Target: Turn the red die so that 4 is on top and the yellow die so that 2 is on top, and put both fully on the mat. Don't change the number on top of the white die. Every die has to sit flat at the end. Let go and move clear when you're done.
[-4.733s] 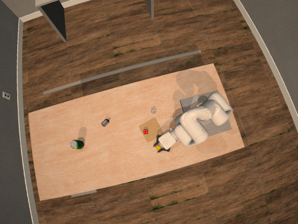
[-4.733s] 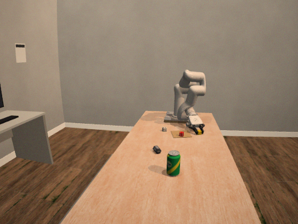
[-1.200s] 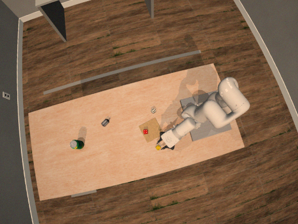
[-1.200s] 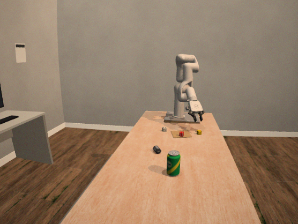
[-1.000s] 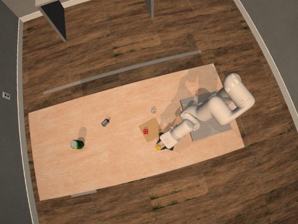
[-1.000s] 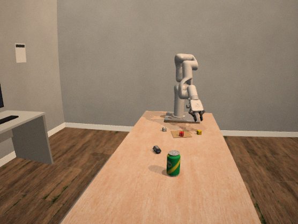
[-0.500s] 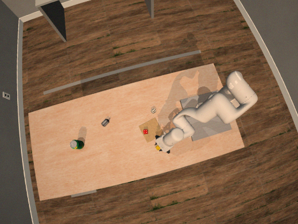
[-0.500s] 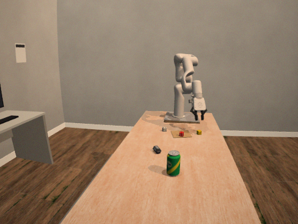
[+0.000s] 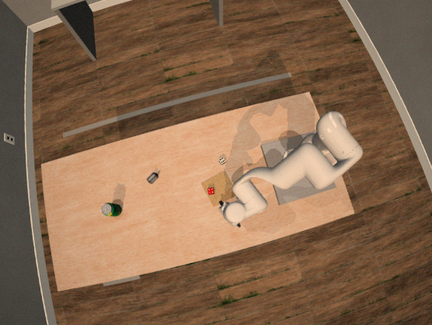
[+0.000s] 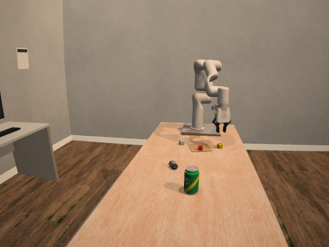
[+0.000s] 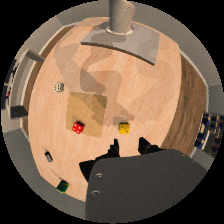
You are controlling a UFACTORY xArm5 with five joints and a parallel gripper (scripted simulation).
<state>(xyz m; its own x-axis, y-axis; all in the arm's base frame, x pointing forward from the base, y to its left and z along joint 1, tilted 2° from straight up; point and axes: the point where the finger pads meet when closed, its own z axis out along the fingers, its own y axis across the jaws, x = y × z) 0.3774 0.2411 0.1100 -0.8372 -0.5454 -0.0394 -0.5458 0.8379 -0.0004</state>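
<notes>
The yellow die lies 12 cm below my hand and 1 cm behind it. Also, from my hand: brown mat: 14 cm to the right, 13 cm below, 3 cm ahead; then white die: 28 cm to the right, 12 cm below; then red die: 13 cm to the right, 12 cm below, 8 cm ahead.
</notes>
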